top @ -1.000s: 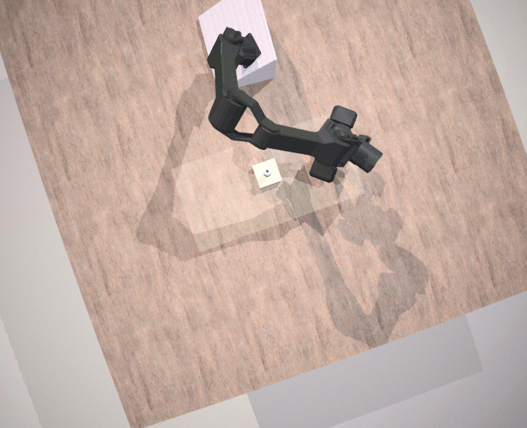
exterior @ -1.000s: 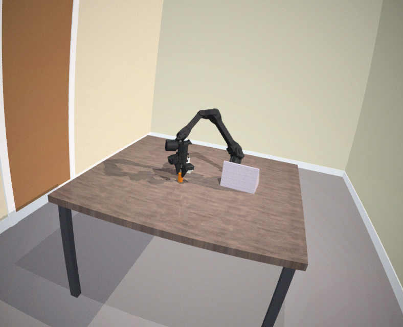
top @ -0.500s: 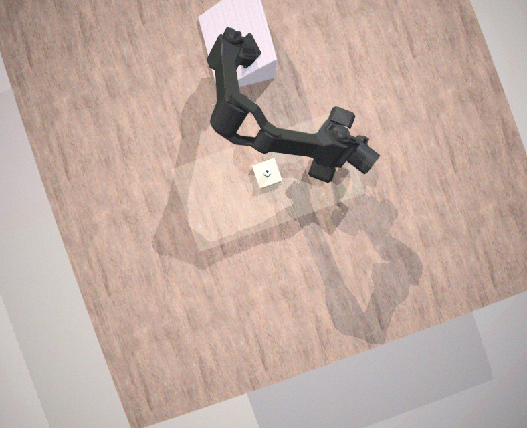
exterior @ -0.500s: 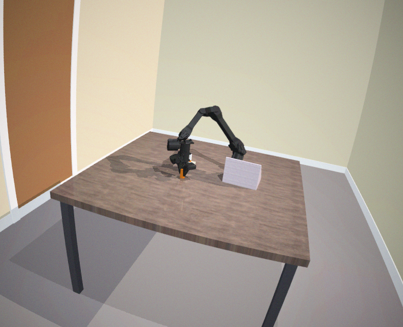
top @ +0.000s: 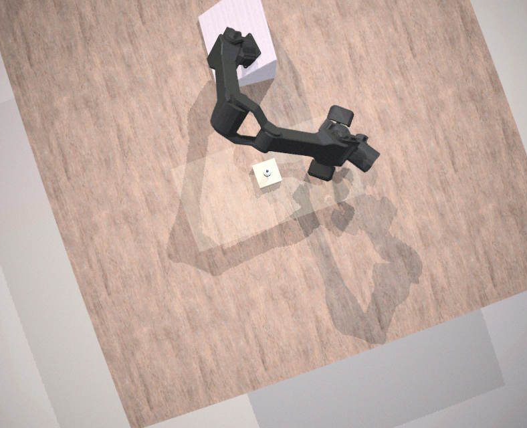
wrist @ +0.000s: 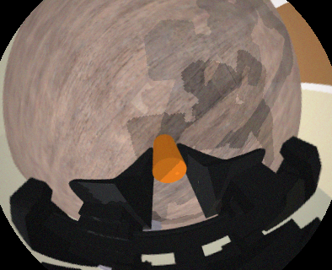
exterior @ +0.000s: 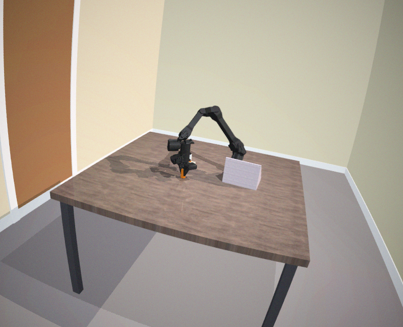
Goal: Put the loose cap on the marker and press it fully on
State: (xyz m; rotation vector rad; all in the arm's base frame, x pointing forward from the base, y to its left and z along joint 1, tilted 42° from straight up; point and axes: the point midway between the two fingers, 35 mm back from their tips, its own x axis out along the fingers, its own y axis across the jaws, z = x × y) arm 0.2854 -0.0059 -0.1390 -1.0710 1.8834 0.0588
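Right now the holder block is 17 cm to the right of my gripper tip and 1 cm behind it. Also, from my gripper tip: orange cap (1 cm above).
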